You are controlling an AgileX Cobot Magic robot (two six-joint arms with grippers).
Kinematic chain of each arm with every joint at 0, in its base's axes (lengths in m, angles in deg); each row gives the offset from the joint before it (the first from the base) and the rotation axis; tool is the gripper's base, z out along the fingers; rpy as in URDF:
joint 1: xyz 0 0 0.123 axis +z
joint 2: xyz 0 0 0 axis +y
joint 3: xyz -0.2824 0 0.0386 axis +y
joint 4: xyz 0.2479 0 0.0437 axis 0.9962 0 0.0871
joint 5: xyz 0 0 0 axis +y
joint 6: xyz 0.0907 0 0.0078 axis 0.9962 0 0.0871
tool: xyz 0 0 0 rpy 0 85 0
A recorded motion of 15 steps. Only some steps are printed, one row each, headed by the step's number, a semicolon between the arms.
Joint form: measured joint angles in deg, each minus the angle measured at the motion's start. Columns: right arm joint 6, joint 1, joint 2, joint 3, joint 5, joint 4; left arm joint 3, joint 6, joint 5, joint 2, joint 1, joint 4.
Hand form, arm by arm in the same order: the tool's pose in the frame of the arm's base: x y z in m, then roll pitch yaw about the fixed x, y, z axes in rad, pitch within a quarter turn. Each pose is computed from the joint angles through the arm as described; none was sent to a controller.
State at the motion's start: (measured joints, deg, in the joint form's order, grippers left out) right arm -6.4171 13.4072 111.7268 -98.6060 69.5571 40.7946; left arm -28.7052 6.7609 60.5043 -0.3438 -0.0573 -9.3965
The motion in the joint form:
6: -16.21 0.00 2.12 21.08 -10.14 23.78; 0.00 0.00 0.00 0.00 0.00 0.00
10: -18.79 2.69 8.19 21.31 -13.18 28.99; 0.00 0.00 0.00 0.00 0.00 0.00
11: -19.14 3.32 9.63 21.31 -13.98 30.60; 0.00 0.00 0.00 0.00 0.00 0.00
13: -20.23 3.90 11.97 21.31 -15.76 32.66; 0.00 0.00 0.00 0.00 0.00 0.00
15: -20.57 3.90 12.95 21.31 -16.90 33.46; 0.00 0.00 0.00 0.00 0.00 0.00
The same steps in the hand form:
6: 0.3698 0.1610 0.2013 2.1909 0.0560 3.1132; -0.0063 -0.0129 0.2787 -3.0738 1.1187 3.0574
10: 0.3743 0.1821 0.1613 2.1724 -0.0062 3.0936; -0.0063 -0.0129 0.2787 -3.0738 1.1187 3.0574
11: 0.3752 0.1872 0.1521 2.1661 -0.0251 3.0804; -0.0063 -0.0129 0.2787 -3.0738 1.1187 3.0574
13: 0.3779 0.1916 0.1359 2.1694 -0.0417 3.0553; -0.0063 -0.0129 0.2787 -3.0738 1.1187 3.0574
15: 0.3801 0.1915 0.1288 2.1759 -0.0466 3.0348; -0.0063 -0.0129 0.2787 -3.0738 1.1187 3.0574

